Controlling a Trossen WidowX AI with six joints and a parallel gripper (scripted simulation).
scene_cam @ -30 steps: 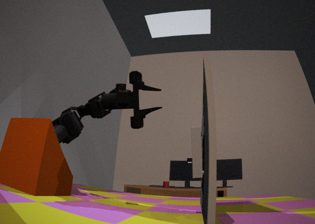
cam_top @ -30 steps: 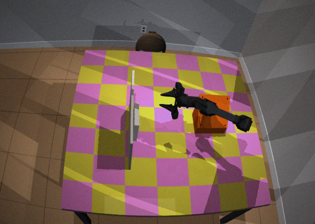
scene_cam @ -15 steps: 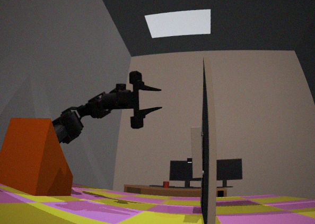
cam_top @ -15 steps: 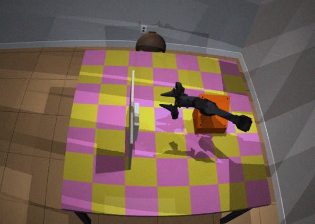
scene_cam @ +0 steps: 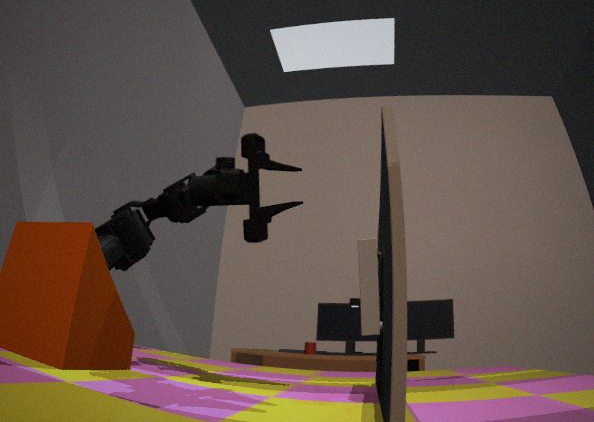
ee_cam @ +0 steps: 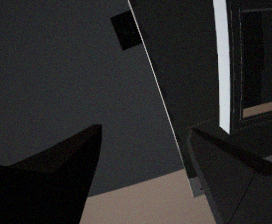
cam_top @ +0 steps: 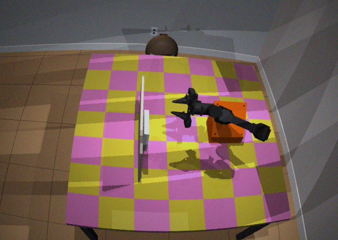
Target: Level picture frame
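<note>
Now: the picture frame 120 mm ahead of my gripper tip, 40 mm to the left of it and 170 mm below it. Also, from my gripper tip: thin upright wall panel (130 mm ahead, 20 mm to the left, 180 mm below).
</note>
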